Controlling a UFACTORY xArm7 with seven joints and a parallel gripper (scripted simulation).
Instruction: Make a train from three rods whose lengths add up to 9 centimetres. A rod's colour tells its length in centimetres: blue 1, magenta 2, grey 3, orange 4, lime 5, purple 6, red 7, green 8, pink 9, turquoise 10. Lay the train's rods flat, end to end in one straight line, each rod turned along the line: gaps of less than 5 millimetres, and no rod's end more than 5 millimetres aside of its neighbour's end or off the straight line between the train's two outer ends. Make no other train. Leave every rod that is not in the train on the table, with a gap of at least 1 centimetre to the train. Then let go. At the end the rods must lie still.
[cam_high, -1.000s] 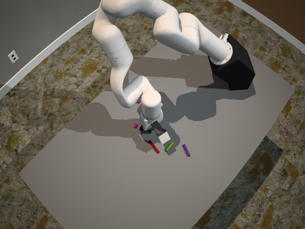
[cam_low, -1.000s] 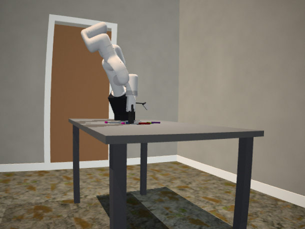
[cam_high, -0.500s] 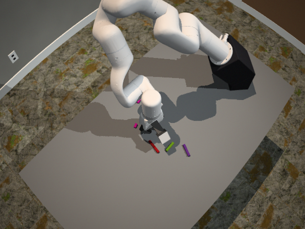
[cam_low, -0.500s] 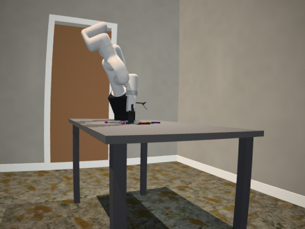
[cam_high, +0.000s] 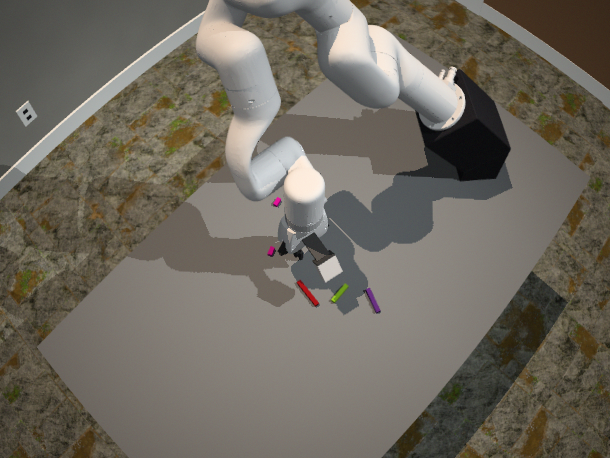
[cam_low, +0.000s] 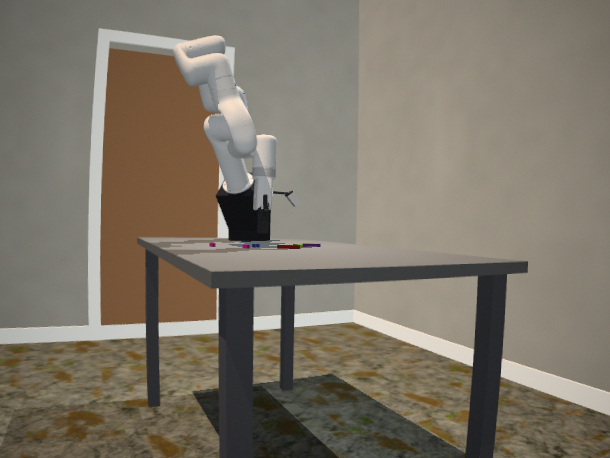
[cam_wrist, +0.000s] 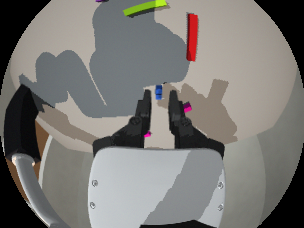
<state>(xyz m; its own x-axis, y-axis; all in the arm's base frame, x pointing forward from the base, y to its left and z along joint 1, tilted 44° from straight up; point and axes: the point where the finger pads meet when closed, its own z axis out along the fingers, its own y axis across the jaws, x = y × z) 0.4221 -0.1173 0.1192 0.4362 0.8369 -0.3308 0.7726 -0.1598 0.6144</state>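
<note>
The red rod is 7 cm ahead of my hand, 6 cm below it and 5 cm to the left of it. The rest, counted from my hand: lime rod: 11 cm to the left, 6 cm below, 4 cm ahead; purple rod: 19 cm to the left, 6 cm below, 3 cm ahead; blue rod: 6 cm below, 2 cm to the right, 1 cm behind.
</note>
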